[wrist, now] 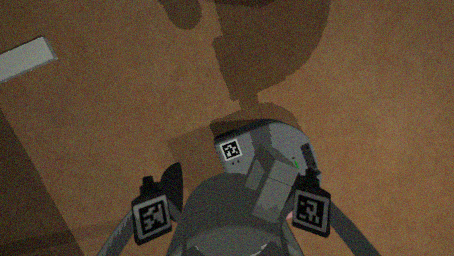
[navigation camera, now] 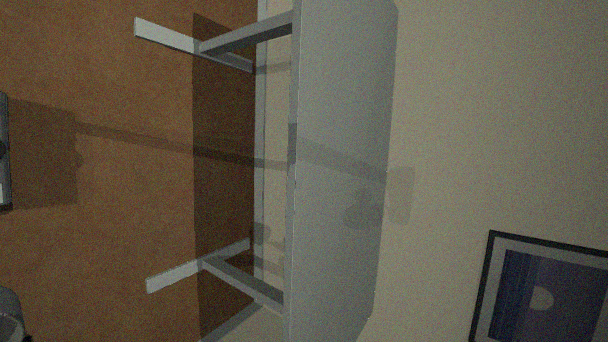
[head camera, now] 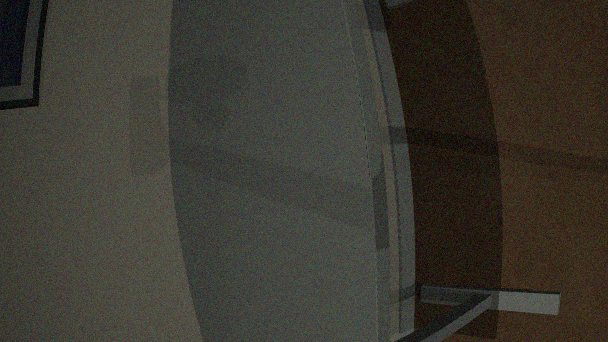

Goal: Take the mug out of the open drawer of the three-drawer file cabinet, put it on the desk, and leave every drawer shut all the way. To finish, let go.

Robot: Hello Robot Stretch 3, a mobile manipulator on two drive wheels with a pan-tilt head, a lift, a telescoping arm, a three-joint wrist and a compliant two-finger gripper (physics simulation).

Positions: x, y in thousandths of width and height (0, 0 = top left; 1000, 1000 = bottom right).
Scene:
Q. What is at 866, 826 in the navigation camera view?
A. A framed picture.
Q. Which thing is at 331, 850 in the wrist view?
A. My gripper.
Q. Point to a grey desk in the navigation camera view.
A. At 563, 218

